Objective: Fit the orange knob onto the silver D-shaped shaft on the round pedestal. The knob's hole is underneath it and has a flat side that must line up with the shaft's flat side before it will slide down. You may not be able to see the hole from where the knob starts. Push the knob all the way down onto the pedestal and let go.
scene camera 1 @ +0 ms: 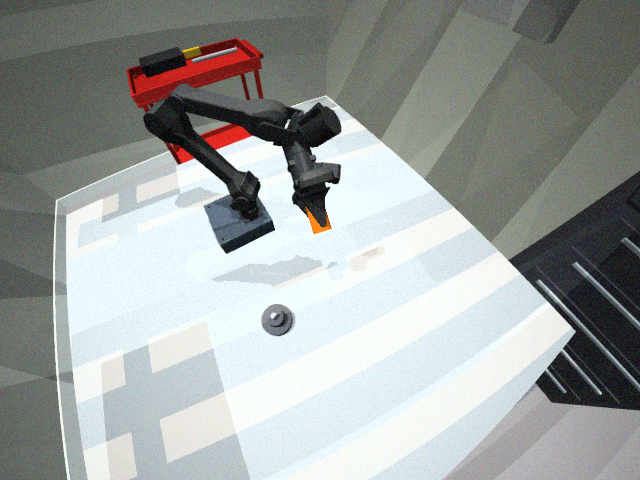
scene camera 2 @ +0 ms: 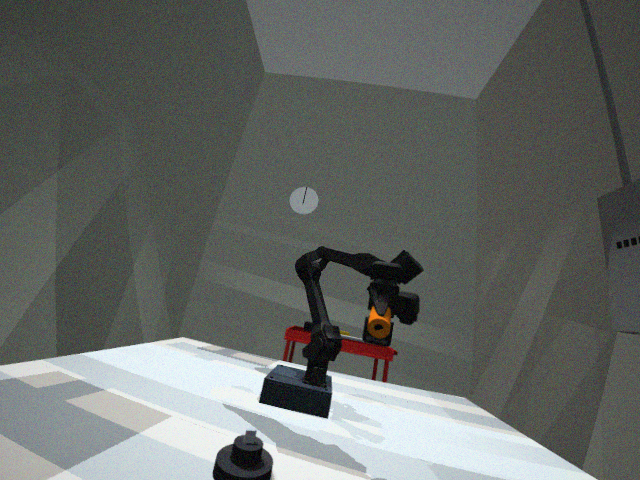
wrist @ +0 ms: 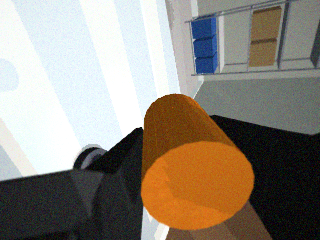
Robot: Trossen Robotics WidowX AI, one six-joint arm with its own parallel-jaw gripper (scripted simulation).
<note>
My gripper (scene camera 2: 379, 325) carries an orange knob (wrist: 192, 174). I also see a round dark pedestal (scene camera 1: 276, 319).
My gripper is seen too in scene camera 1 (scene camera 1: 321, 227) and in the wrist view (wrist: 175, 128).
</note>
